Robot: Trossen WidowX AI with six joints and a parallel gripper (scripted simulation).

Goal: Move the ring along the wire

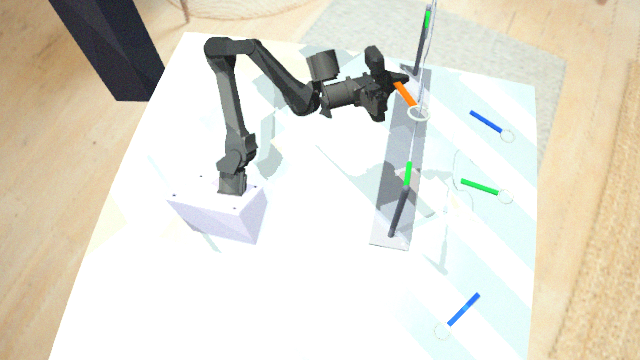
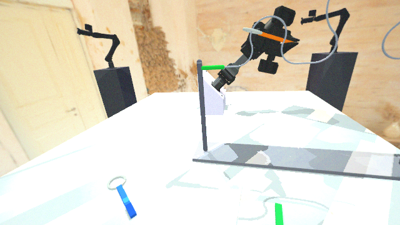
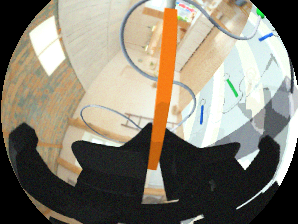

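The orange-handled ring is 90 mm to the right of my gripper tip and 20 mm above it.
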